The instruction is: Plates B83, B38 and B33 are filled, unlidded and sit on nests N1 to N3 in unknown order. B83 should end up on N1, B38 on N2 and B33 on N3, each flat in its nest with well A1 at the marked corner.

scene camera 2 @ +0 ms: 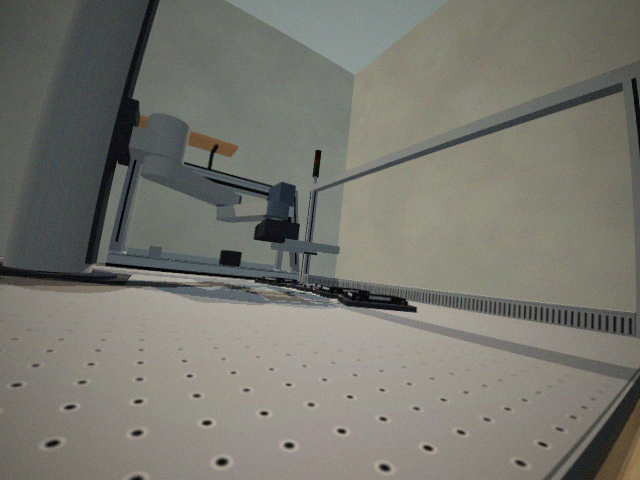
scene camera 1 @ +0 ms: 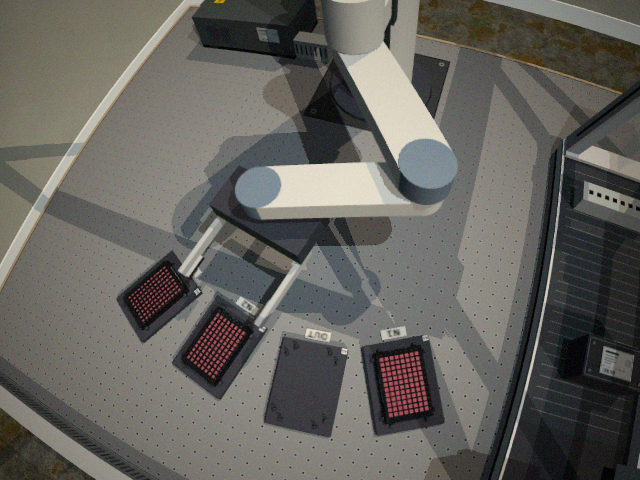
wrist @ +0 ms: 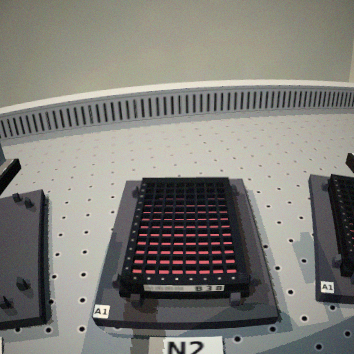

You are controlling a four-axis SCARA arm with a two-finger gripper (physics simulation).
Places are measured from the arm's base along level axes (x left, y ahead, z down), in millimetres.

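Where they show: gripper, fingertip midpoint: (scene camera 2: pixel 326 251) (scene camera 1: pixel 217 299) (wrist: pixel 181 138).
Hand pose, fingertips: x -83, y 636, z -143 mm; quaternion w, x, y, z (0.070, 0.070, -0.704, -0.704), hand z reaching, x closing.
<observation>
Each offset is from my fingertips to the centre of the thing. "pt": to the spot under its first point. Level surfaces: height alone.
A plate with red wells @[dx -14, dy +71, dz +111 mm] (scene camera 1: pixel 217 343) (wrist: pixel 182 235) sits level between the corner posts of nest N2 @[dx -14, dy +71, dz +119 mm] (scene camera 1: pixel 233 365) (wrist: pixel 185 316); its front label appears to read B38. The nest's A1 tag is at the near left corner in the wrist view; the plate's well lettering is too small to read. Another plate @[dx +330, dy +15, dz +111 mm] (scene camera 1: pixel 404 383) sits on nest N1 @[pt dx +273, dy +22, dz +118 mm] (scene camera 1: pixel 371 377), its label unreadable. A third plate @[dx -185, dy +30, dz +111 mm] (scene camera 1: pixel 156 293) (wrist: pixel 347 220) sits on the leftmost nest @[dx -185, dy +30, dz +119 mm] (scene camera 1: pixel 143 334) (wrist: pixel 325 260), its label out of sight. My gripper (scene camera 1: pixel 223 297) (wrist: pixel 181 138) is open and empty, raised above the nests near N2.
The OUT nest @[dx +170, dy +77, dz +119 mm] (scene camera 1: pixel 305 387) (wrist: pixel 20 250) holds no plate and lies between N2 and N1. A black box @[pt dx -269, dy -672, dz +27 mm] (scene camera 1: pixel 253 25) stands near the arm's base. A dark framed panel @[dz +81 mm] (scene camera 1: pixel 589 289) edges the right side. A slotted rail (scene camera 2: pixel 465 301) (wrist: pixel 175 105) runs along the table's edge.
</observation>
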